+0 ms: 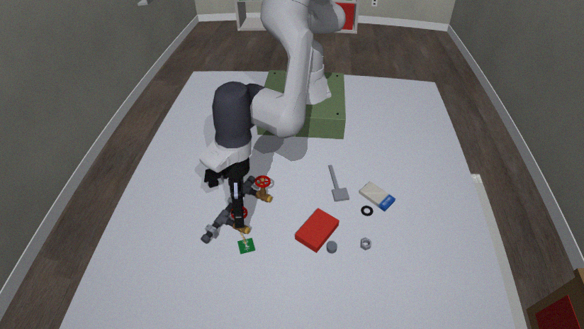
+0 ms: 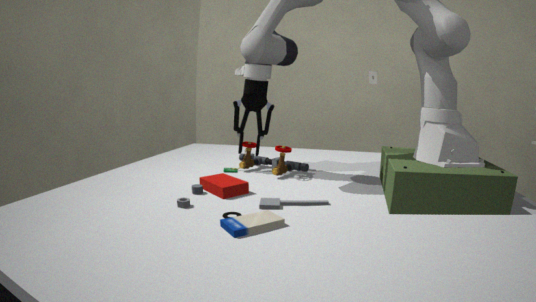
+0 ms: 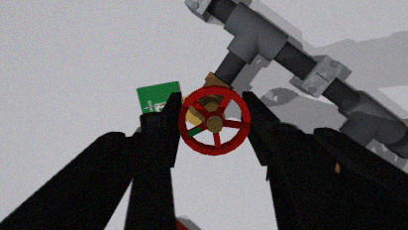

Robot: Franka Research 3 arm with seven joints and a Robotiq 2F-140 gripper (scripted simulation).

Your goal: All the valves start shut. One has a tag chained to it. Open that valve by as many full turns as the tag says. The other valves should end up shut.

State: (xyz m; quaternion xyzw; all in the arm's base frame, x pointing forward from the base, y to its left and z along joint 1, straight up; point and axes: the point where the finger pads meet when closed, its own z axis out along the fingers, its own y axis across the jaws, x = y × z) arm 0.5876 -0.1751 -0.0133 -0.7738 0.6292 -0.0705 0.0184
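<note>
Now: hand 70 mm short of the green tag, 20 mm to the right of it and 90 mm above it. Also, from my hand: grey scraper (190 mm behind, 290 mm to the left, 80 mm below); blue box (150 mm behind, 430 mm to the left, 80 mm below); red block (230 mm to the left, 70 mm below).
</note>
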